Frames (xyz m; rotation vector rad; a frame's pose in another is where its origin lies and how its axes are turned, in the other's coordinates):
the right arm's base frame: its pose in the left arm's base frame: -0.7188 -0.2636 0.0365 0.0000 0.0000 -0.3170
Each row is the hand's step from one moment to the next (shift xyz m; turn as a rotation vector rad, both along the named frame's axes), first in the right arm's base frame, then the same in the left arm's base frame.
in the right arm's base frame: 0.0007 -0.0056 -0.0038 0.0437 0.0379 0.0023
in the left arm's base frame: -0.0011 -0.0055 -0.0038 0.0533 0.0224 0.0023
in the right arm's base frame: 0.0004 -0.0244 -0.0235 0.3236 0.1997 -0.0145
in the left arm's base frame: -0.0072 -0.0233 -0.0235 0.3697 0.0889 -0.0145
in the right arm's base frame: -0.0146 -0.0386 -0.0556 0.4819 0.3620 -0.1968
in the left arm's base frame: -0.0259 -0.0321 -0.0556 0.5707 0.1937 -0.1968
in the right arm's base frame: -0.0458 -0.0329 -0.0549 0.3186 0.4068 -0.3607
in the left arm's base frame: -0.0538 -0.0170 -0.0549 0.4295 0.2872 -0.3607
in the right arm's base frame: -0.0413 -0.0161 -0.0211 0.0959 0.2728 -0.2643
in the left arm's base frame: -0.0443 -0.0024 -0.0211 0.1762 0.2293 -0.2643
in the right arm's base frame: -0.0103 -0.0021 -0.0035 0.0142 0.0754 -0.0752
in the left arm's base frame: -0.0104 0.0012 -0.0035 0.0370 0.0672 -0.0752
